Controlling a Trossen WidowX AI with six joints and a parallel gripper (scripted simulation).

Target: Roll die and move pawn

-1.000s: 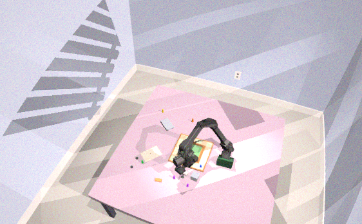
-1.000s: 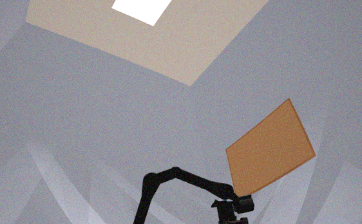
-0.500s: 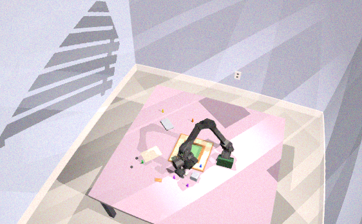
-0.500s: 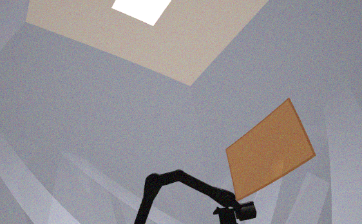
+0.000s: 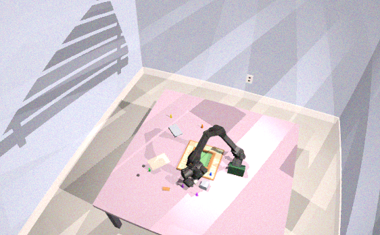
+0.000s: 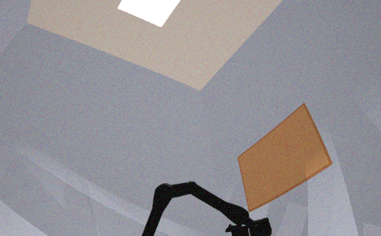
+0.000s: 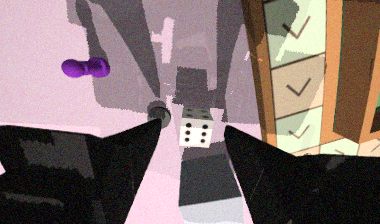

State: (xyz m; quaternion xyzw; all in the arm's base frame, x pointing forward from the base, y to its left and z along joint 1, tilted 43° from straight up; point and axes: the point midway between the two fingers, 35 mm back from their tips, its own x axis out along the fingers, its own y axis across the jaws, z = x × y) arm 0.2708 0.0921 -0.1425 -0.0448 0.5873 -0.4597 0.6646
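Now: the blue pawn 10 cm behind my gripper tip, 8 cm to the right of it and 1 cm above it. The rest, counted from my gripper tip: orange block (19 cm ahead, 9 cm to the left, 1 cm below); then green dice tray (21 cm to the right, 1 cm below, 1 cm behind); then pale grey cube (7 cm behind, 2 cm to the left, 1 cm above).
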